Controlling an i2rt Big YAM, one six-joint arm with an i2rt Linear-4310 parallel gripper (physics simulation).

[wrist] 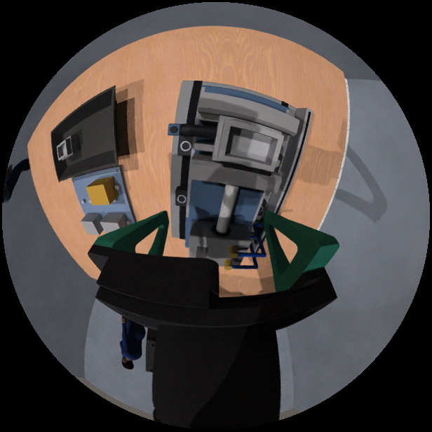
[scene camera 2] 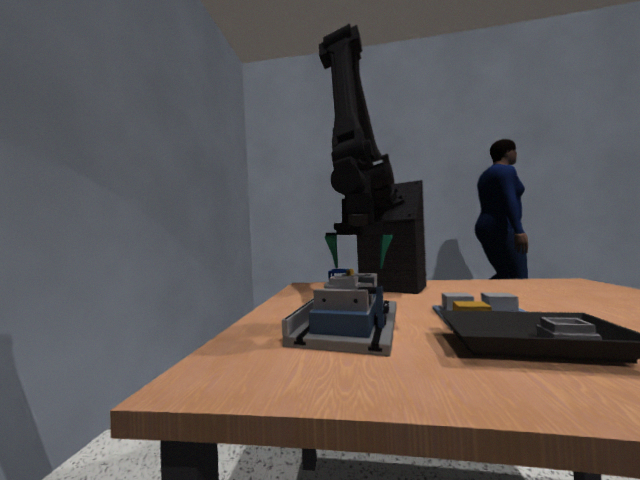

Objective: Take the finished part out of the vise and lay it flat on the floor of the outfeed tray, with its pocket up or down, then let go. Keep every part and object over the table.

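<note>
The finished part is a grey block with a rectangular pocket facing up. It sits between the jaws of the vise; whether the jaws press on it I cannot tell. The black outfeed tray stands beside the vise, to the right in the scene view and to the left in the wrist view. Another grey pocketed part lies in the tray. My gripper is open and empty, its green fingertips above the vise and apart from the part.
A blue plate beside the tray bears a yellow block and two grey blocks. Blue hoses with yellow fittings rise at the vise's rear end, near one finger in the wrist view. A person stands behind the table.
</note>
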